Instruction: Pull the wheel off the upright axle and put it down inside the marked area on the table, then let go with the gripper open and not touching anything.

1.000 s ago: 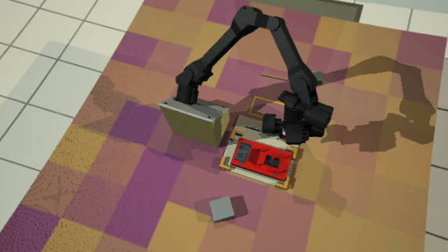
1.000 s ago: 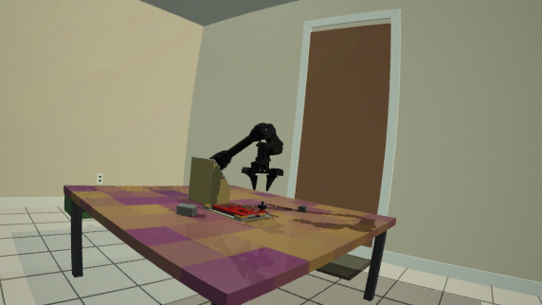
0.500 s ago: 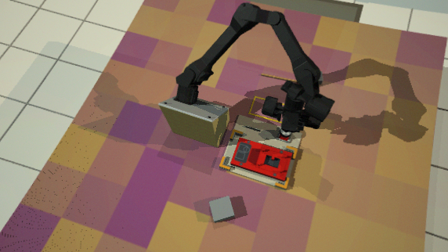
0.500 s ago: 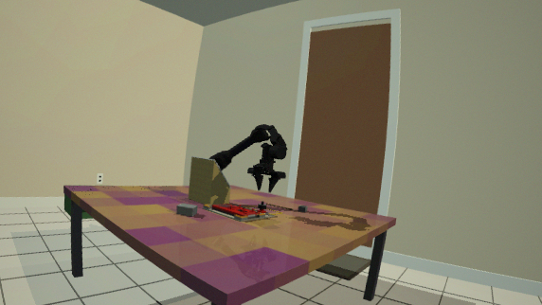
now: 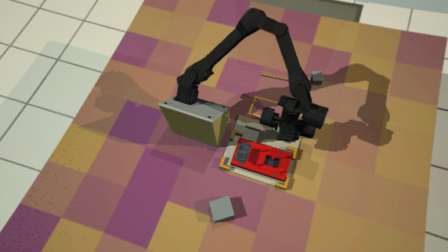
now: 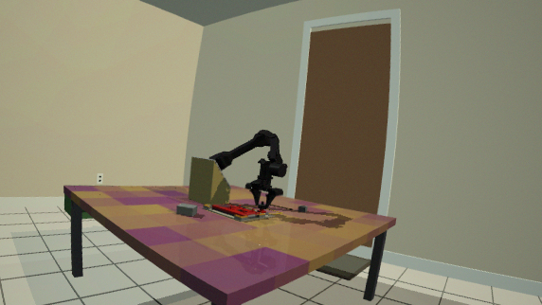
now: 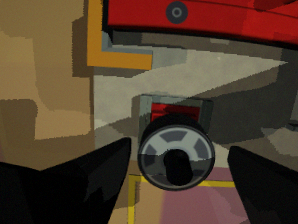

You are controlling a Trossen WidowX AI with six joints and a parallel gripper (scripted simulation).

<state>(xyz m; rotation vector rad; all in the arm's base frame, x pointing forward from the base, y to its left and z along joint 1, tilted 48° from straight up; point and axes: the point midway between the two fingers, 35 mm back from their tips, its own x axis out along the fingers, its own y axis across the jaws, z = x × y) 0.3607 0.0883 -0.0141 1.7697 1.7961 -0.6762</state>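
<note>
Right now my gripper tip is right at the dark wheel. Also, from my gripper tip: thin rod: 80 mm behind, 240 mm to the left, 30 mm below; then grey cube: 120 mm behind, 340 mm to the right, 20 mm below.
</note>
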